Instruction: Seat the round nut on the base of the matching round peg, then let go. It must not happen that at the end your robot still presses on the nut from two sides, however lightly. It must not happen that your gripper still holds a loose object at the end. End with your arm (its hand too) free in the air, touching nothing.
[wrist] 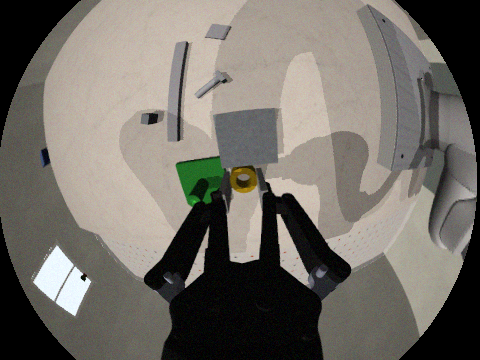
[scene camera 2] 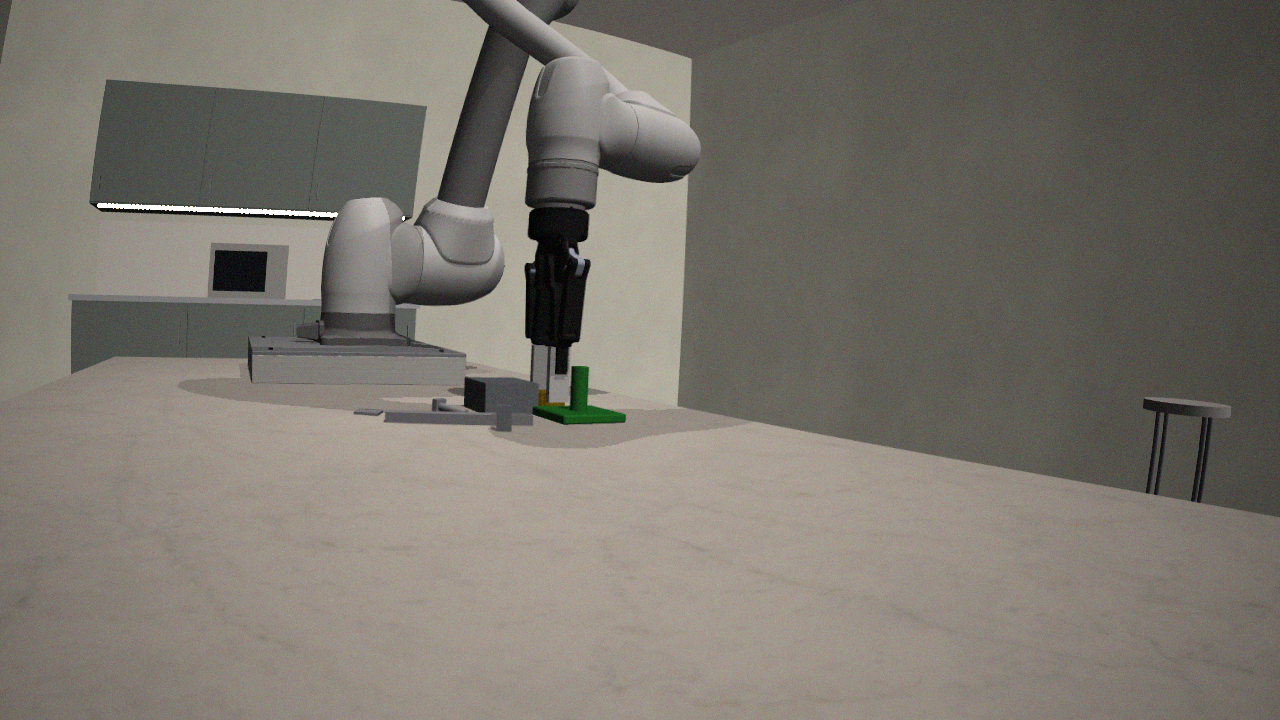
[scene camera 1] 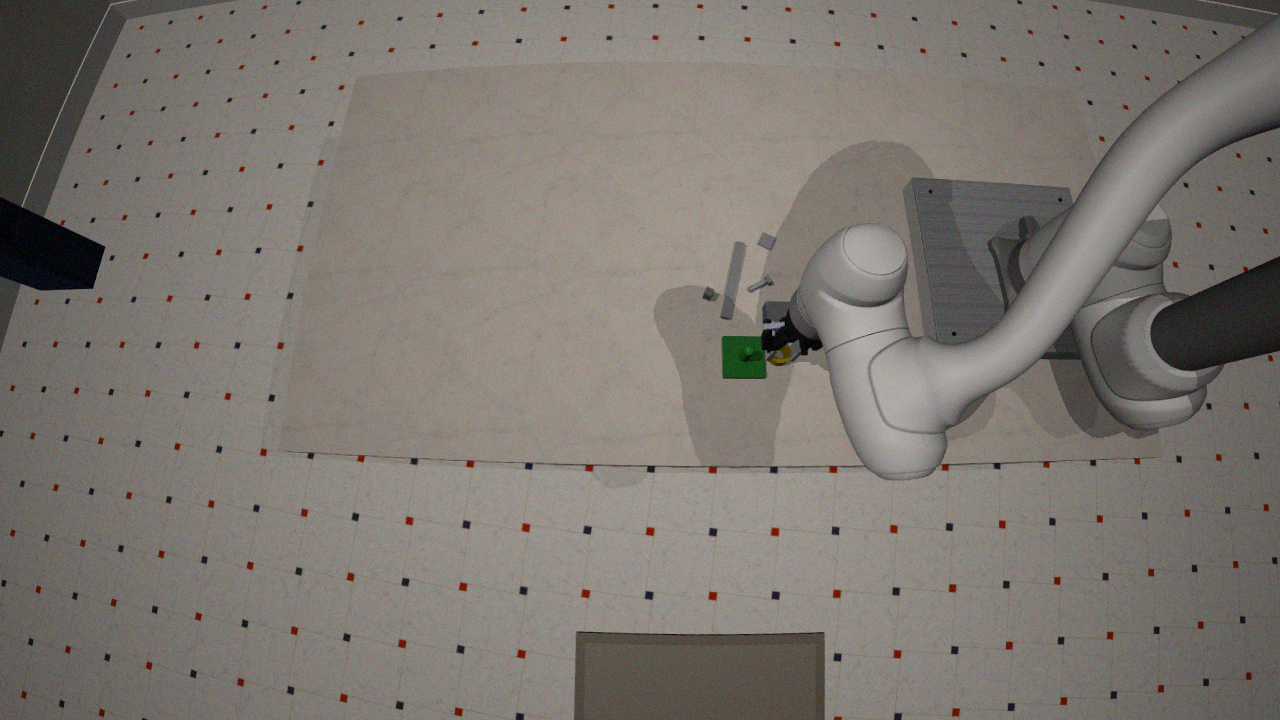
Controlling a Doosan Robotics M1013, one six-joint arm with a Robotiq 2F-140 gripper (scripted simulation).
In view: the gripper [scene camera 2: 548, 399], a grey block [scene camera 2: 482, 394] and a long grey bar [scene camera 2: 395, 416].
The grey block is seen too in the wrist view [wrist: 249, 137]. The long grey bar also shows in the wrist view [wrist: 180, 53] and in scene camera 1 [scene camera 1: 739, 248]. The gripper shows as well in the wrist view [wrist: 243, 178] and in scene camera 1 [scene camera 1: 779, 353].
